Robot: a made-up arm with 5 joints.
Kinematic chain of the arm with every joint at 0, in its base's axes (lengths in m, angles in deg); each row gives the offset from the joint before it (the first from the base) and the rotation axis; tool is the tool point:
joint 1: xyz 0 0 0.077 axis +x
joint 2: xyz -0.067 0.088 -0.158 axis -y
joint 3: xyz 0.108 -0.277 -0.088 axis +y
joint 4: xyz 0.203 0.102 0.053 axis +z
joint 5: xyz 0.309 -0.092 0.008 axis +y
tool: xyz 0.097 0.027 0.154
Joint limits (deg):
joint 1: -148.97..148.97
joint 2: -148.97..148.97
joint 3: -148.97..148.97
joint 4: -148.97..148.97
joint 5: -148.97..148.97
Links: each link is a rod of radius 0.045 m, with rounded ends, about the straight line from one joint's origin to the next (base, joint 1, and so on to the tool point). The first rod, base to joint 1, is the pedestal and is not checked.
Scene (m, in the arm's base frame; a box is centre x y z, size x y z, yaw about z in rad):
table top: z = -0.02
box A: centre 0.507 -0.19 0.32 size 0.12 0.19 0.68 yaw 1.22
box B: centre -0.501 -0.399 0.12 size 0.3 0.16 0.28 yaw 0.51
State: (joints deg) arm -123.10 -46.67 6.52 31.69 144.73
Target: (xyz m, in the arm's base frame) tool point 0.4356 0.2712 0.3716
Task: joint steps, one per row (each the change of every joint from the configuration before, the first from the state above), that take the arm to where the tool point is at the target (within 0.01 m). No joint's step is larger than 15 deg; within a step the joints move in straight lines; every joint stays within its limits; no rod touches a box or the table.
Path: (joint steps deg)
1: -0.98 -5.17 -1.24 -14.30 -0.74
2: -0.97 -5.17 -1.24 -14.30 -0.73
3: -0.98 -5.17 -1.24 -14.30 -0.74
4: -0.97 -5.17 -1.24 -14.30 -0.74
5: -0.98 -5.17 -1.24 -14.30 -0.73
6: -0.98 -5.17 -1.24 -14.30 -0.74
7: -0.97 -5.17 -1.24 -14.29 -0.73
8: -3.81 14.62 -8.52 5.00 -1.89
9: -3.81 14.61 -8.52 5.01 -1.88
10: -3.81 14.62 -8.52 5.01 -1.88
11: -3.80 14.61 -8.52 5.01 -1.88
12: -3.81 14.62 -8.53 5.01 -1.88

